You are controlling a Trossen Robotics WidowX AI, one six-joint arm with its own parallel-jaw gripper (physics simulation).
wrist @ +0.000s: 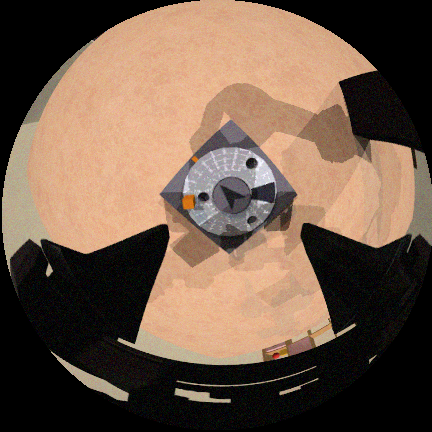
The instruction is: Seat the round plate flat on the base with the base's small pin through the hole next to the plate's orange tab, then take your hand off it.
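Places are measured from the arm's base along level axes (x ahead, y left, z up), in millimetres.
Pixels of known places: gripper, fingertip midpoint: [237,230].
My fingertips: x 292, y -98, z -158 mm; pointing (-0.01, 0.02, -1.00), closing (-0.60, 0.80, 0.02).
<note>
Behind a point stands the place of what it marks.
The round silver plate [223,164] {x 268, y -124, z -238 mm} lies on the dark grey, diamond-turned square base [231,132] {x 233, y -138, z -250 mm}, near the middle of the wrist view. The base's dark round hub [241,204] {x 292, y -82, z -235 mm} shows in the plate's central opening. The plate's orange tab [188,202] {x 319, y -131, z -222 mm} is at its left edge, with a dark hole [203,196] {x 313, y -120, z -250 mm} just right of it. A small orange mark [195,159] {x 282, y -153, z -249 mm} shows at the base's upper-left edge. I cannot make out the small pin, nor tell whether the plate is fully flat. My gripper [237,230] {x 292, y -98, z -158 mm} is open and empty, its fingers wide apart on the near side of the plate.
The tan table top [125,100] {x 260, y -310, z -274 mm} surrounds the base, with arm shadows across it. A black shape [385,110] shows at the upper right. A small brownish object with a red spot [276,354] shows beyond the table edge at the bottom.
</note>
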